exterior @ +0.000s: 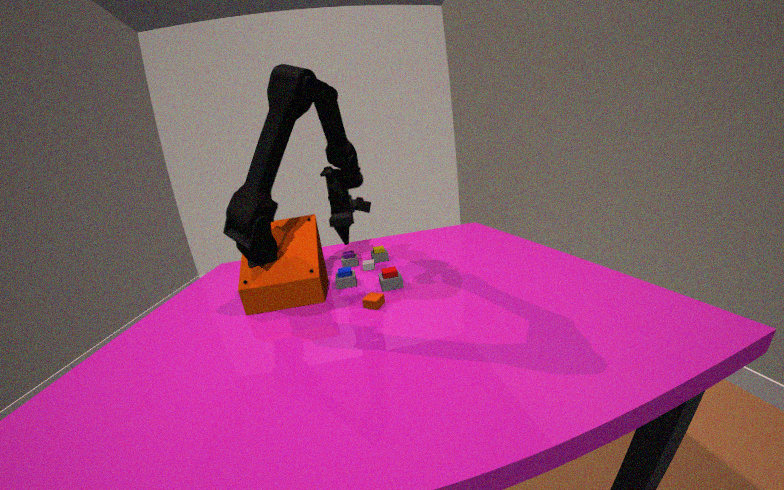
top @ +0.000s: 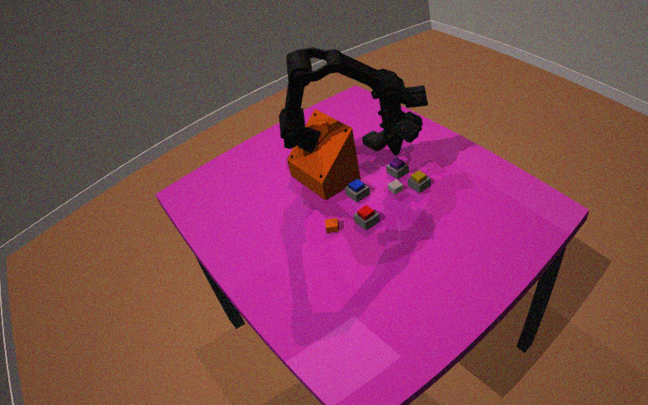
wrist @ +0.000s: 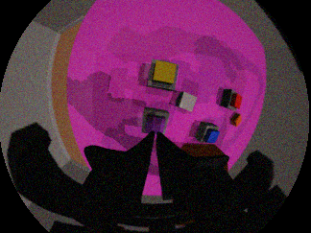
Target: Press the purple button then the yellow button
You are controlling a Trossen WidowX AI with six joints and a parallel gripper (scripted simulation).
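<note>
Now: the purple button 30 mm below my gripper tip. From my gripper tip the other things lie so: small white block: 70 mm to the right, 50 mm below, 40 mm ahead; then yellow button: 90 mm ahead, 30 mm below, 10 mm to the right; then blue button: 140 mm to the right, 30 mm below, 30 mm behind.
</note>
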